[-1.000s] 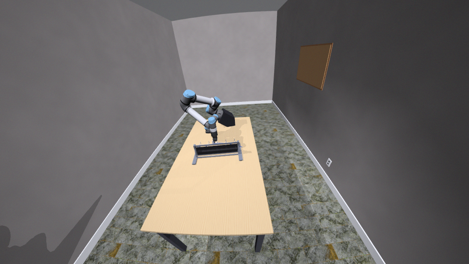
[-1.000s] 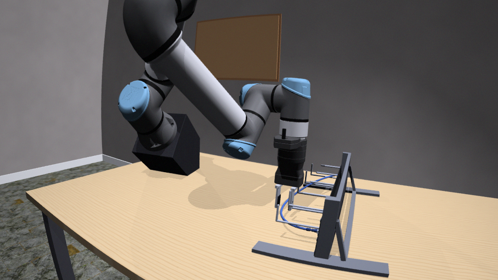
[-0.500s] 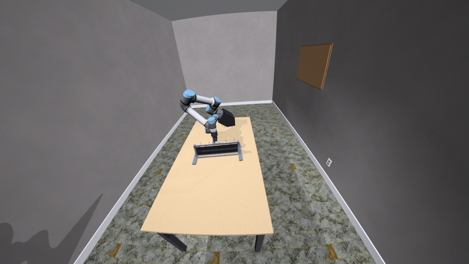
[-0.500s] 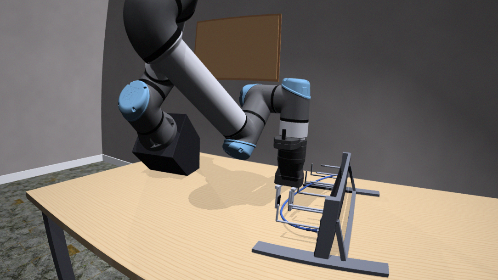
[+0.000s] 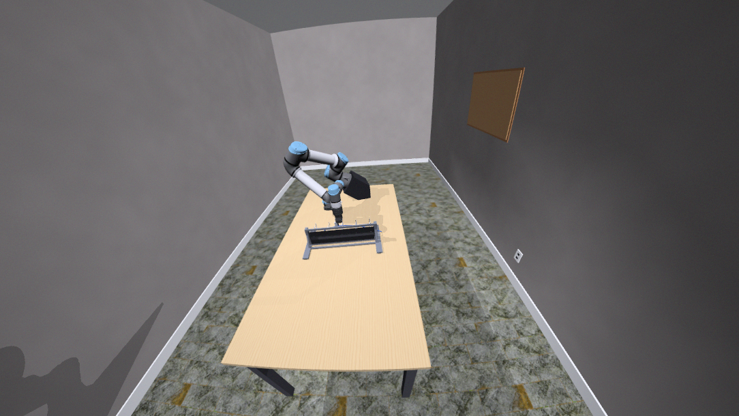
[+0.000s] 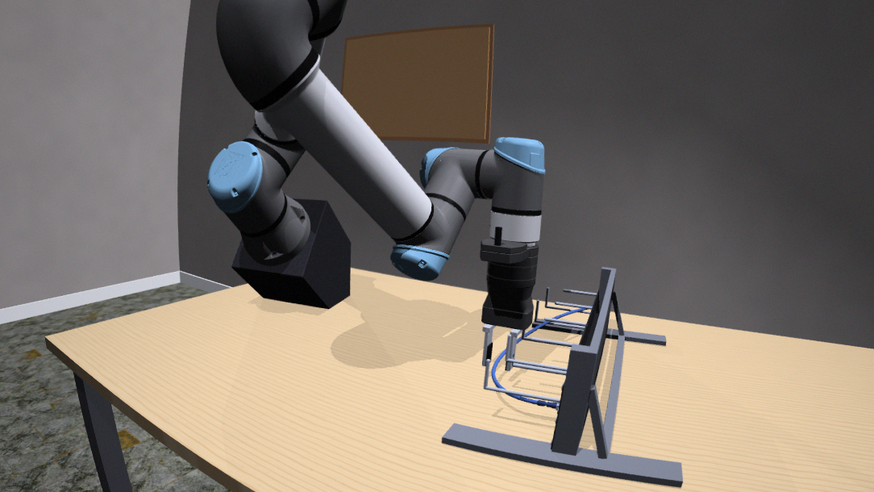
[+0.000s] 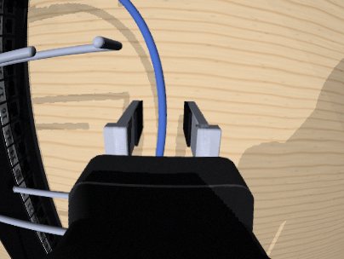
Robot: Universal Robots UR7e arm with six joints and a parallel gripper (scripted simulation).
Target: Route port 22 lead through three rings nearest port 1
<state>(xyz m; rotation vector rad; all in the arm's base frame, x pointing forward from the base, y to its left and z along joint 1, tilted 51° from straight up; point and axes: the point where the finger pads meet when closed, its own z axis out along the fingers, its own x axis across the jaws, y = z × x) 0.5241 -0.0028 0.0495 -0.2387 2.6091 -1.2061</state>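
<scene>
Now: the grey rack 14 cm ahead of my hand, 6 cm to the left of it and 3 cm above it.
</scene>
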